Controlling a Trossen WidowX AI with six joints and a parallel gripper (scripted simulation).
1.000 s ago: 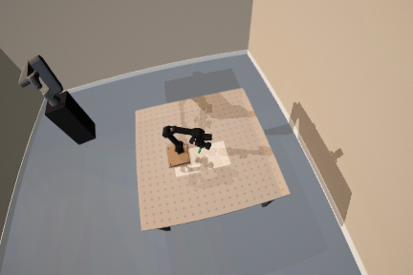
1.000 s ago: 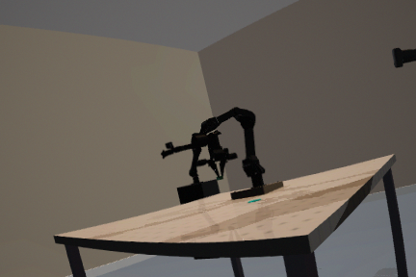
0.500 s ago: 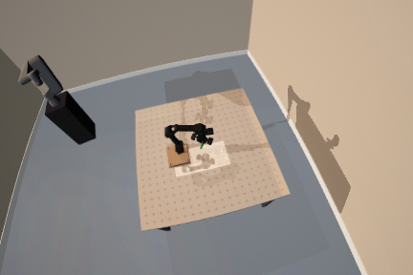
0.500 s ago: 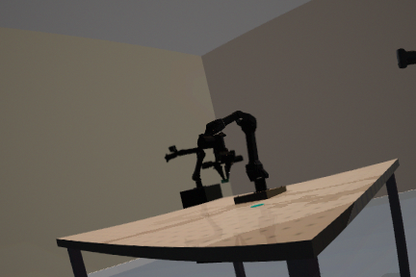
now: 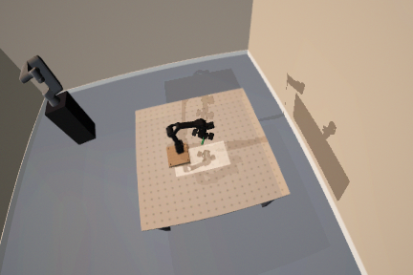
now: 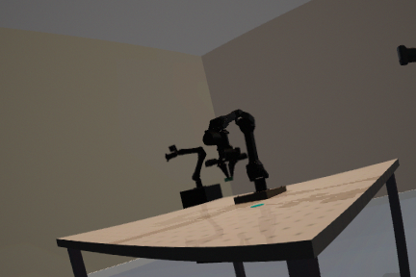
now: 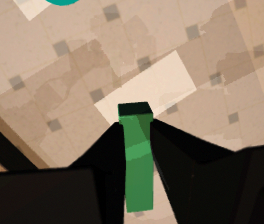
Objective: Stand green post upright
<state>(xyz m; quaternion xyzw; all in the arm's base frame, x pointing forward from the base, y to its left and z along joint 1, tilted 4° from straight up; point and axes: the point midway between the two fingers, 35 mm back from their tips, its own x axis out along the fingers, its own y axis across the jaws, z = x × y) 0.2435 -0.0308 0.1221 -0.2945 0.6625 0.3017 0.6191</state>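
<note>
Right now my gripper tip is 14 cm above the cyan circle, 11 cm to the right of it and 3 cm short of it. Round my gripper tip: green post 2 cm to the right, 1 cm behind.
</note>
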